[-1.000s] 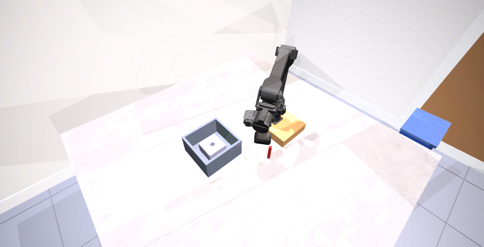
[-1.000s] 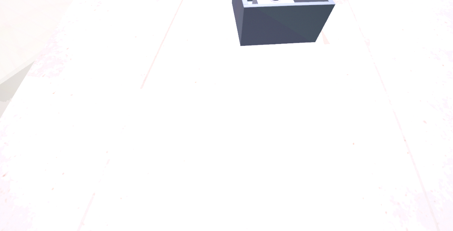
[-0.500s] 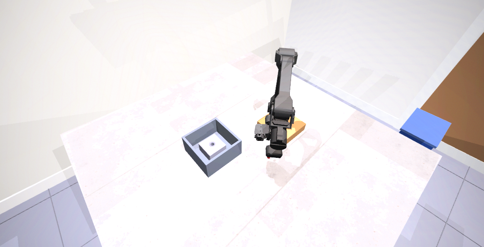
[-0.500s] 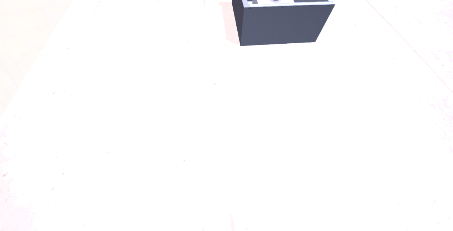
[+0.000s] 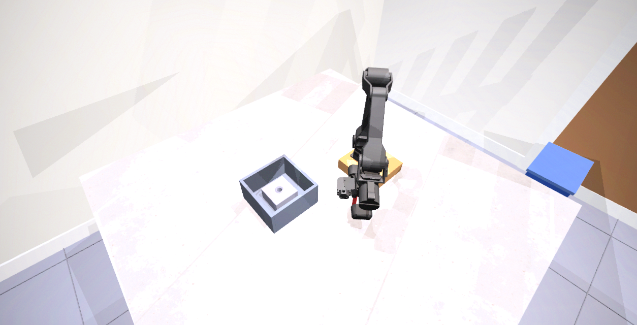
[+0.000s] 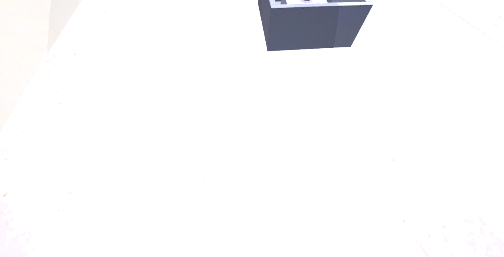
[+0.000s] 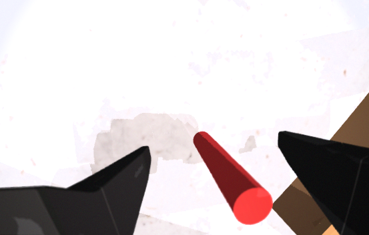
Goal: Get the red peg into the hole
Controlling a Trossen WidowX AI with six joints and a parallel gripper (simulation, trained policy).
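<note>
Right now my gripper tip is 1 cm below the red peg. Round my gripper tip: plate (17 cm ahead, 20 cm to the right, 2 cm above); grey box (17 cm ahead, 20 cm to the right).
</note>
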